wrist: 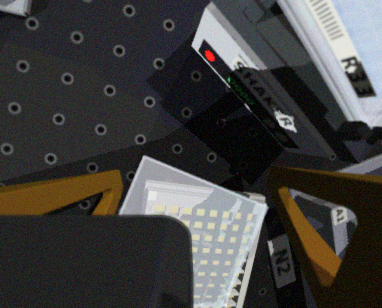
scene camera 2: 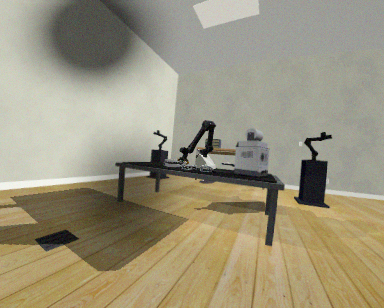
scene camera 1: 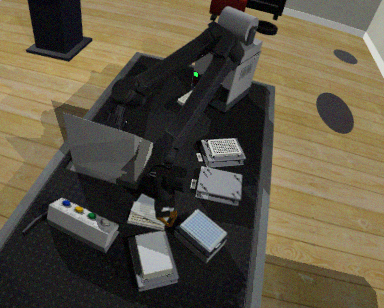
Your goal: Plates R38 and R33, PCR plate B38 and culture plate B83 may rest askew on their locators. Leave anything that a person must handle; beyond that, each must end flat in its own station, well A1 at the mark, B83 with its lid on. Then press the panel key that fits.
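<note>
A plate with yellowish wells [scene camera 1: 145,220] [wrist: 210,250] lies off the stations; its clear lid [wrist: 167,175] sits askew, and its label cannot be read. My gripper [scene camera 1: 167,218] [wrist: 193,177] is open and low over it, one orange finger on each side in the wrist view, holding nothing. Blue-topped plate R33 [scene camera 1: 202,229] [wrist: 367,50] is on the shaker [scene camera 1: 214,254] [wrist: 250,90]. A white-topped plate [scene camera 1: 154,255] rests on the station beside the N2 tag [wrist: 282,262]. A white well plate [scene camera 1: 225,146] sits on the far station. The key panel [scene camera 1: 82,223] stands at left.
A station with bare locators [scene camera 1: 220,185] lies between the far station and the shaker. A tall grey screen [scene camera 1: 102,152] stands left of the arm. A grey instrument [scene camera 1: 242,75] [scene camera 2: 251,157] stands at the back, with a pale plate [scene camera 1: 184,97] partly hidden before it.
</note>
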